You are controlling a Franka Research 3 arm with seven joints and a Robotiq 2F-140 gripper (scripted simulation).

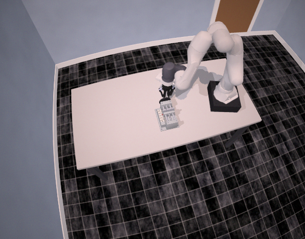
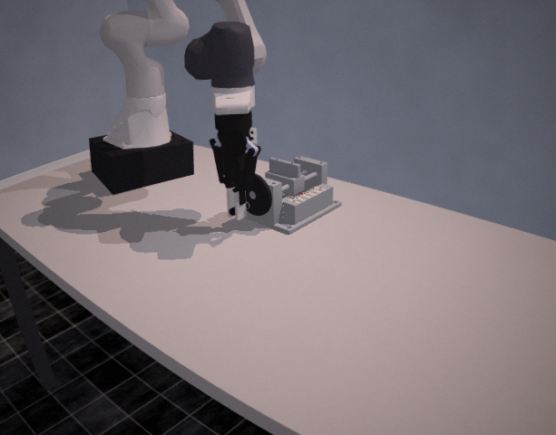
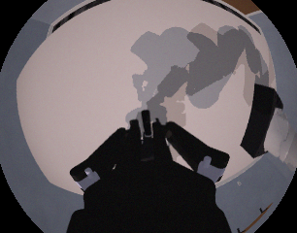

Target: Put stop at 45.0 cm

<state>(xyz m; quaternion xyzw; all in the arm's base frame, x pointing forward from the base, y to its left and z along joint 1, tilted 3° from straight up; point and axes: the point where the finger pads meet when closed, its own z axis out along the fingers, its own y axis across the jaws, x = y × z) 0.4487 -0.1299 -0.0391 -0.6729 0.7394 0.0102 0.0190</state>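
The black handwheel lies 10 mm ahead of my hand, 20 mm to the left of it and 10 mm below it. Also, from my hand: grey stop fixture 40 mm ahead, 130 mm to the left, 30 mm above.
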